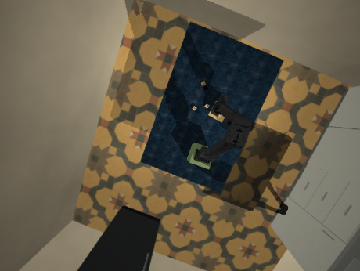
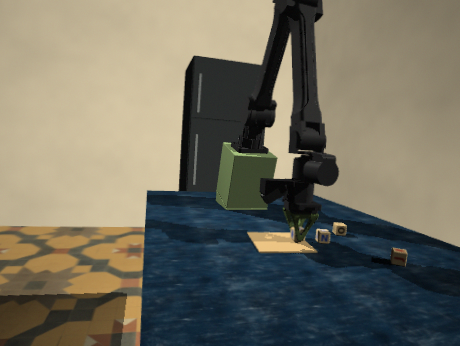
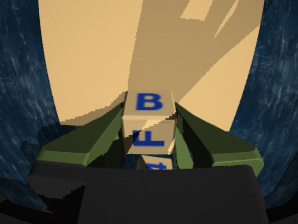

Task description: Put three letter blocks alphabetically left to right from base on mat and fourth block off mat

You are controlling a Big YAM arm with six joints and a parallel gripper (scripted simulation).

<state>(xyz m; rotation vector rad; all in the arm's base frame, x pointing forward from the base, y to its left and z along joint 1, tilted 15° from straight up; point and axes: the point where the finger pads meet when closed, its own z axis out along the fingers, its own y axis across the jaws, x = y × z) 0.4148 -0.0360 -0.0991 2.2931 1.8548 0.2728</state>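
Right now my hand is 5 cm to the left of the tan mat, 2 cm above it and 1 cm past it.
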